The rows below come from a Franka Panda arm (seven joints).
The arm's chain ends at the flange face. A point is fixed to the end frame.
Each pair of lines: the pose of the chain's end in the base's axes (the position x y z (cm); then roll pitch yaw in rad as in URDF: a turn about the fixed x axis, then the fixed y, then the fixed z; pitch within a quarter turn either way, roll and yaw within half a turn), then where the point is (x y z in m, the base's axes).
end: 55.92 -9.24 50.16 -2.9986 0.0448 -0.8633
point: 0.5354 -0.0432 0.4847
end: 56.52 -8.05 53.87 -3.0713 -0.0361 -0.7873
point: 0.5379 -0.0354 0.5167
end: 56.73 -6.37 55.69 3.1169 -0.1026 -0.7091
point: 0.5365 -0.0235 0.5304
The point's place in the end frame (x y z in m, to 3 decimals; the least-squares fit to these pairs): -0.052 -0.011 0.021
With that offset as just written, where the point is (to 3 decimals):
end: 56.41 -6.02 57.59 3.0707 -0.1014 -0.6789
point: 0.532 -0.022 0.549
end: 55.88 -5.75 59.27 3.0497 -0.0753 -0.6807
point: 0.525 -0.019 0.567
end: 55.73 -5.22 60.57 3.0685 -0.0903 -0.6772
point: 0.524 -0.014 0.579
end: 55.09 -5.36 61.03 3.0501 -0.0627 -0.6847
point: 0.517 -0.015 0.585
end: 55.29 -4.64 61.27 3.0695 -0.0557 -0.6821
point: 0.520 -0.007 0.588
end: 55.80 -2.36 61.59 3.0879 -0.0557 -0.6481
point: 0.524 0.015 0.591
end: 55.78 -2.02 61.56 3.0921 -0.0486 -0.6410
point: 0.523 0.018 0.592
